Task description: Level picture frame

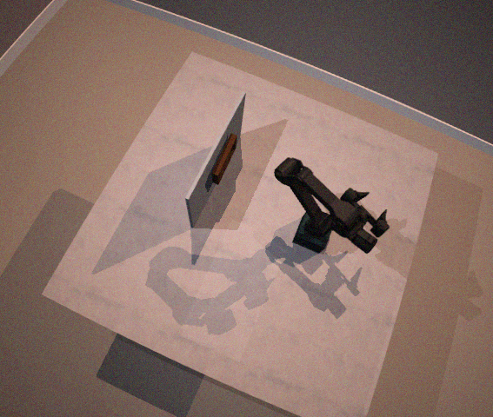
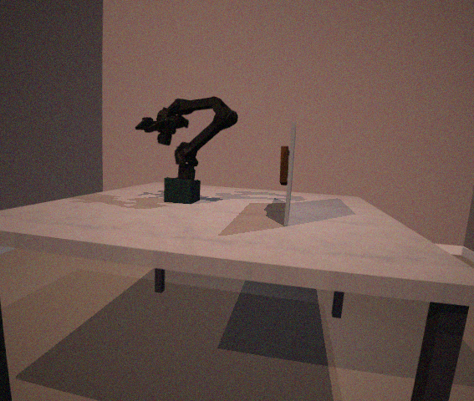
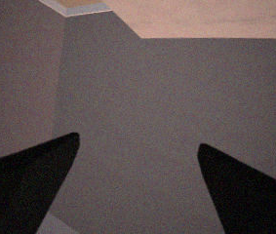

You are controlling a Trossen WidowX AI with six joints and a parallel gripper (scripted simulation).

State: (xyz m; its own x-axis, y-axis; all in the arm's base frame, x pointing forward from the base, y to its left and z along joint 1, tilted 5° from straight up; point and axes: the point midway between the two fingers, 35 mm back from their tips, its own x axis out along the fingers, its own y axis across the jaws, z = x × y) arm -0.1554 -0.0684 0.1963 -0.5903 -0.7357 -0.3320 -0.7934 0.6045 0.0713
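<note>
Now: the brown wooden picture frame 57 cm ahead of my gripper tip, 8 cm to the right of it and 12 cm below it. From my gripper tip the other things lie so: grey wall panel 58 cm ahead, 7 cm to the right, 14 cm below.
</note>
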